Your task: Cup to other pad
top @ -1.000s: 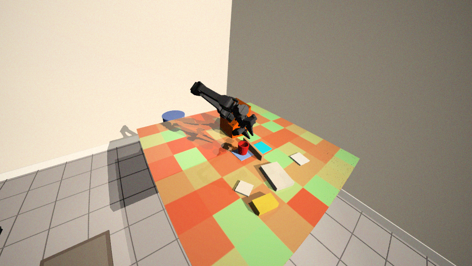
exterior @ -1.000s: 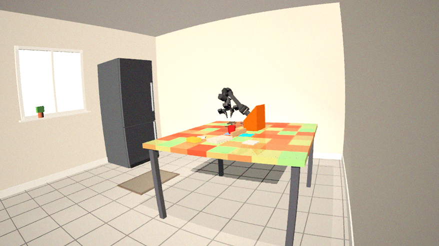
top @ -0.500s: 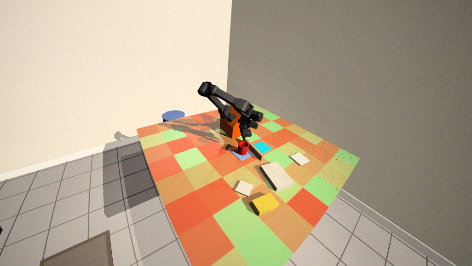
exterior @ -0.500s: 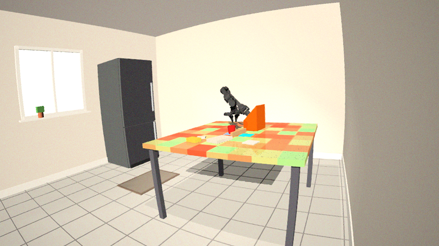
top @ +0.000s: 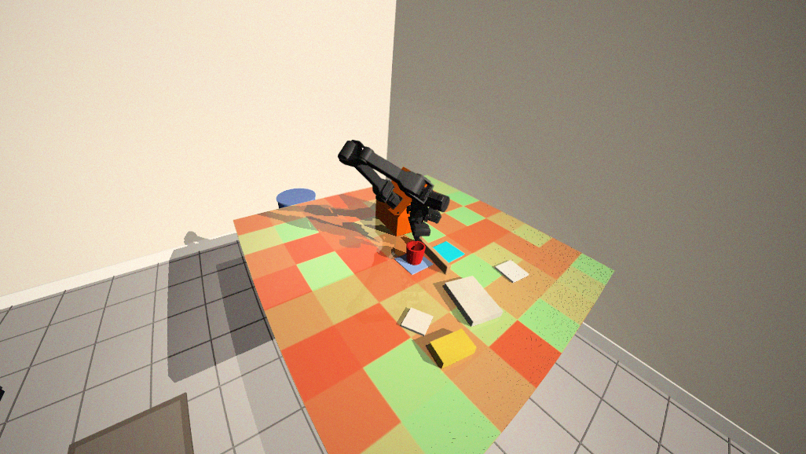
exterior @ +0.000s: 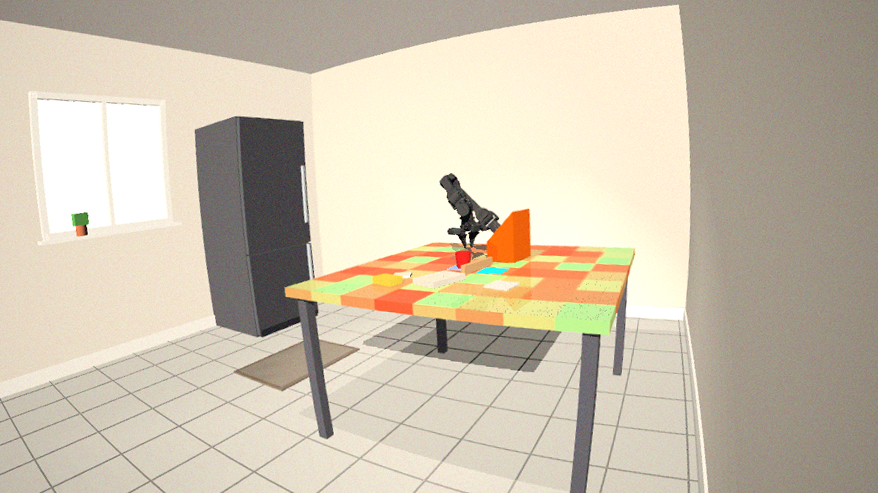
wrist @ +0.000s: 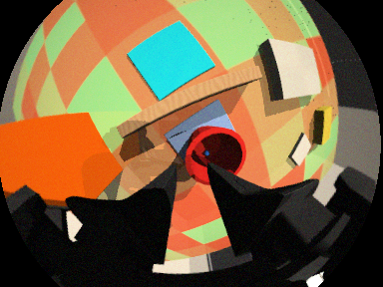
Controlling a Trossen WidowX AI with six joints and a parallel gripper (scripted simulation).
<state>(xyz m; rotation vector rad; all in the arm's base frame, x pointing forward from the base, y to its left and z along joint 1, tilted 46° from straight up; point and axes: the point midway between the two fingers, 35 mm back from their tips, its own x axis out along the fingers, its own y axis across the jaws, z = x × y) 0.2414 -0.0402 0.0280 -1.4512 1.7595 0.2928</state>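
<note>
Right now my gripper tip is 30 mm short of the red cup, 20 mm to the left of it and 50 mm above it. Round my gripper tip: low wooden bar 40 mm ahead, 60 mm to the left, 80 mm below; cyan pad 40 mm ahead, 150 mm to the left, 100 mm below; blue-grey pad 30 mm ahead, 20 mm to the right, 100 mm below.
</note>
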